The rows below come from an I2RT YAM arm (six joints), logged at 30 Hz.
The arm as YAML. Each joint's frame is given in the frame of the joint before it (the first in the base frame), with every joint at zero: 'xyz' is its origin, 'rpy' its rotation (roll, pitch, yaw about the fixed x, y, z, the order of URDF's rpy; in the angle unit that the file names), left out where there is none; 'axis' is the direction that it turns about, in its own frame. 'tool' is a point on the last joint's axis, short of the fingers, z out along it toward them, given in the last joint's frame.
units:
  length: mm
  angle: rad
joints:
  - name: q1
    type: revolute
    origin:
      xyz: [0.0, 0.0, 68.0]
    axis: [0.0, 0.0, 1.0]
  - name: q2
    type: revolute
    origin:
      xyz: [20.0, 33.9, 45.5]
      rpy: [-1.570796, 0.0, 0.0]
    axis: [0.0, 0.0, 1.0]
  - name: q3
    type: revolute
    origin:
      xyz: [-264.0, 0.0, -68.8]
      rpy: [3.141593, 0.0, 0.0]
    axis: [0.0, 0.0, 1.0]
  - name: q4
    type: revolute
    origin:
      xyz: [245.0, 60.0, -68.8]
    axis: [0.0, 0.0, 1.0]
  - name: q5
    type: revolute
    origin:
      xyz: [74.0, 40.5, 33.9]
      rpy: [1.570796, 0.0, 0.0]
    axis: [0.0, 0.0, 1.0]
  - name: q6
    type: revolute
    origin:
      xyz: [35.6, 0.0, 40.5]
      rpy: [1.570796, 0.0, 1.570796]
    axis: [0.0, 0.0, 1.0]
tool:
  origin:
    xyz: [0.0, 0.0, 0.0]
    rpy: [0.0, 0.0, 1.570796]
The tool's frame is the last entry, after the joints.
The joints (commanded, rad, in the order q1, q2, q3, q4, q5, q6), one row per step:
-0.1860 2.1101 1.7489 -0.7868 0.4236 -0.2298
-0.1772 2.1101 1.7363 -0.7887 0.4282 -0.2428
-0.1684 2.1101 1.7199 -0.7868 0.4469 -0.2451
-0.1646 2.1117 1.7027 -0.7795 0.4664 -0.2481
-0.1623 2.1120 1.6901 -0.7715 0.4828 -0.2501
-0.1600 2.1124 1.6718 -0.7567 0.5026 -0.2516
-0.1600 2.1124 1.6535 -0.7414 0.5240 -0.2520
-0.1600 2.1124 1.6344 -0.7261 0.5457 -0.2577
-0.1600 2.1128 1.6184 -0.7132 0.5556 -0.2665
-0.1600 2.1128 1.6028 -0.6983 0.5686 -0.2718
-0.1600 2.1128 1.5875 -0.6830 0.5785 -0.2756
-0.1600 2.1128 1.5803 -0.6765 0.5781 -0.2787
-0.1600 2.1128 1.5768 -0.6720 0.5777 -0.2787
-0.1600 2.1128 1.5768 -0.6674 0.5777 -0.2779
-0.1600 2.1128 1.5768 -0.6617 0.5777 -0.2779
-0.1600 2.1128 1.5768 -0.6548 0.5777 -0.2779
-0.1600 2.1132 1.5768 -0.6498 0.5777 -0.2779
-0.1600 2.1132 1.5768 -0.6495 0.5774 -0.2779
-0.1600 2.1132 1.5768 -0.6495 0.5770 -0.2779
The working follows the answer.
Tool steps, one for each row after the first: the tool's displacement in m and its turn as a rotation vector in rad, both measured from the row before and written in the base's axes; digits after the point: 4 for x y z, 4 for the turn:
-0.0010 0.0040 -0.0037 -0.0053 0.0212 0.0178
-0.0014 0.0036 -0.0044 -0.0151 0.0183 0.0034
-0.0014 0.0013 -0.0051 -0.0167 0.0158 -0.0011
-0.0009 0.0007 -0.0032 -0.0147 0.0083 -0.0021
-0.0012 0.0006 -0.0045 -0.0179 0.0076 -0.0037
-0.0015 -0.0004 -0.0043 -0.0193 0.0064 -0.0075
-0.0017 -0.0004 -0.0045 -0.0207 0.0101 -0.0032
-0.0014 -0.0001 -0.0040 -0.0105 0.0099 0.0035
-0.0012 -0.0002 -0.0036 -0.0130 0.0057 -0.0004
-0.0012 -0.0001 -0.0035 -0.0099 0.0037 -0.0005
-0.0006 0.0001 -0.0018 -0.0002 0.0025 0.0026
-0.0002 0.0000 -0.0008 0.0002 -0.0010 0.0001
0.0004 -0.0001 0.0002 -0.0006 -0.0050 -0.0006
0.0005 -0.0001 0.0002 -0.0009 -0.0056 0.0000
0.0007 -0.0001 0.0003 -0.0011 -0.0068 0.0000
0.0005 -0.0001 0.0000 -0.0007 -0.0045 0.0000
0.0000 0.0000 0.0000 0.0002 -0.0003 0.0001
0.0000 0.0000 0.0000 0.0004 -0.0001 0.0002

Tool pose at each row, in the base's axes (x y z in m, rotation vector in rad; rounded; the steps above come from the unrounded poses):
0.4392 -0.0975 0.2125 0.0663 2.7357 -0.6962
0.4382 -0.0935 0.2088 0.0335 2.7511 -0.7031
0.4368 -0.0899 0.2043 0.0192 2.7624 -0.7268
0.4354 -0.0886 0.1993 0.0116 2.7713 -0.7534
0.4345 -0.0879 0.1961 0.0086 2.7739 -0.7761
0.4333 -0.0873 0.1916 0.0074 2.7747 -0.8035
0.4318 -0.0877 0.1873 0.0117 2.7743 -0.8335
0.4301 -0.0881 0.1828 0.0083 2.7756 -0.8654
0.4288 -0.0882 0.1788 -0.0026 2.7794 -0.8815
0.4276 -0.0884 0.1752 -0.0067 2.7789 -0.9010
0.4264 -0.0885 0.1717 -0.0092 2.7780 -0.9158
0.4258 -0.0884 0.1699 -0.0139 2.7795 -0.9160
0.4257 -0.0884 0.1691 -0.0136 2.7786 -0.9154
0.4261 -0.0885 0.1692 -0.0105 2.7739 -0.9152
0.4267 -0.0885 0.1694 -0.0081 2.7683 -0.9150
0.4273 -0.0887 0.1697 -0.0051 2.7616 -0.9149
0.4278 -0.0887 0.1697 -0.0032 2.7570 -0.9148
0.4278 -0.0887 0.1697 -0.0031 2.7568 -0.9144
0.4278 -0.0887 0.1697 -0.0033 2.7569 -0.9138

